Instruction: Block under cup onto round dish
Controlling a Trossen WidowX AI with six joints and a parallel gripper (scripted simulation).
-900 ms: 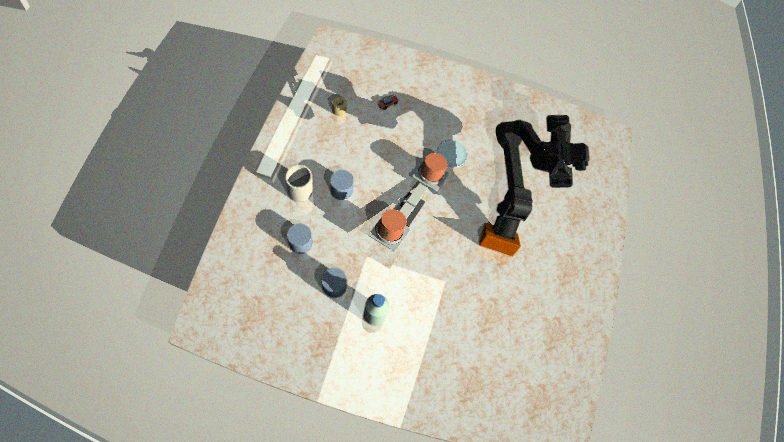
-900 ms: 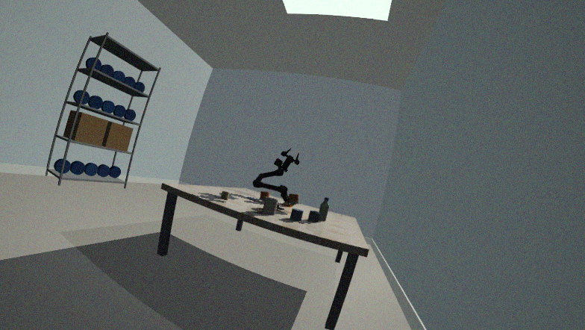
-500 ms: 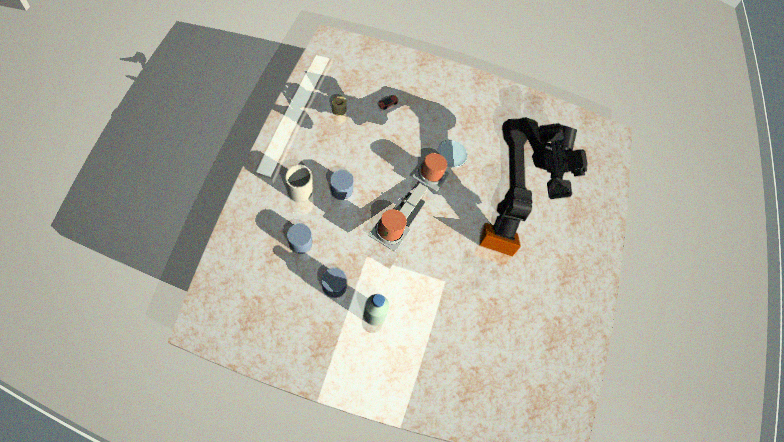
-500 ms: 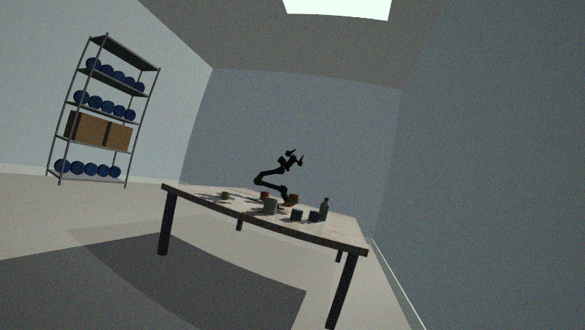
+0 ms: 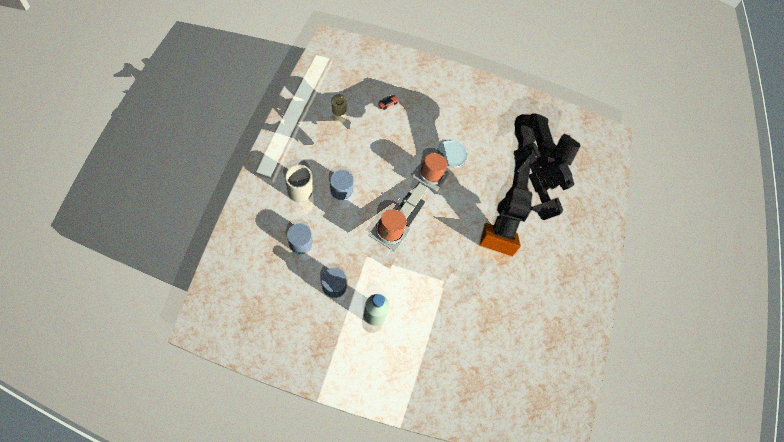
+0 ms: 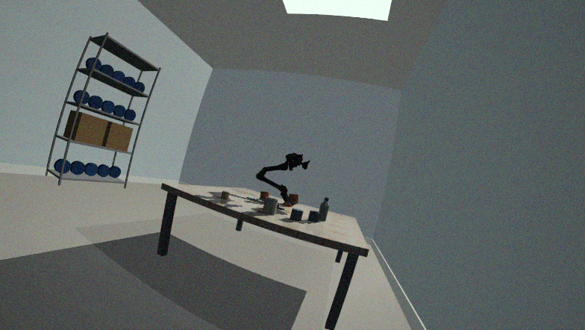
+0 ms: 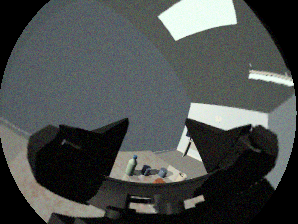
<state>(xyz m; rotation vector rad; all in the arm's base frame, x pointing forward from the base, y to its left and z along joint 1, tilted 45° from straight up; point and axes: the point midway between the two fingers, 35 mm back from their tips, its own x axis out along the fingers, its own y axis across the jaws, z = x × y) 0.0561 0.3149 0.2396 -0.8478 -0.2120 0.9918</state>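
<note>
Now: gripper tip 410 mm above the pale green block, 220 mm to the left of it and 200 mm short of it. Also, from my gripper tip: red toy car 460 mm to the right, 440 mm below, 400 mm ahead; pale blue round dish 450 mm below, 330 mm to the right, 150 mm ahead; cream cup 580 mm ahead, 410 mm below, 50 mm to the right.
</note>
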